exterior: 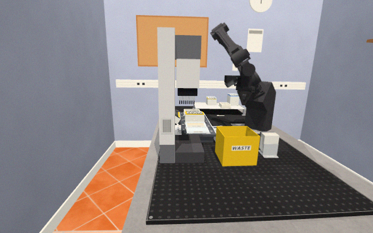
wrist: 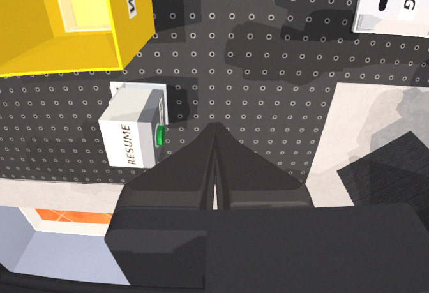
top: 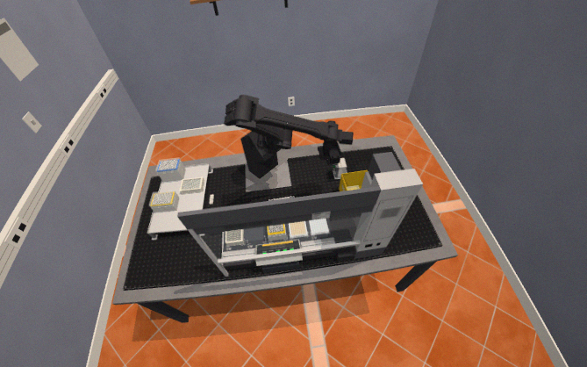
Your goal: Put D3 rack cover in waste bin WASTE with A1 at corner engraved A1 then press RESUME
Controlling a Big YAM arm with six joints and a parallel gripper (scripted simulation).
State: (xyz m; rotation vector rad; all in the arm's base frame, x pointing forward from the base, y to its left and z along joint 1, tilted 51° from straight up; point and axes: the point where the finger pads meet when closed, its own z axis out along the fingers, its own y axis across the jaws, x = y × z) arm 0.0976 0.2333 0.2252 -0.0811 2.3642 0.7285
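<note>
Now: hand 13 cm past the white resume box, 5 cm to the right of it and 17 cm above it. The rest, counted from my hand: clear cover 3 cm ahead, 16 cm to the left, 21 cm below; clear plate 24 cm ahead, 2 cm to the right, 18 cm below; yellow waste bin 3 cm ahead, 17 cm to the left, 19 cm below.
</note>
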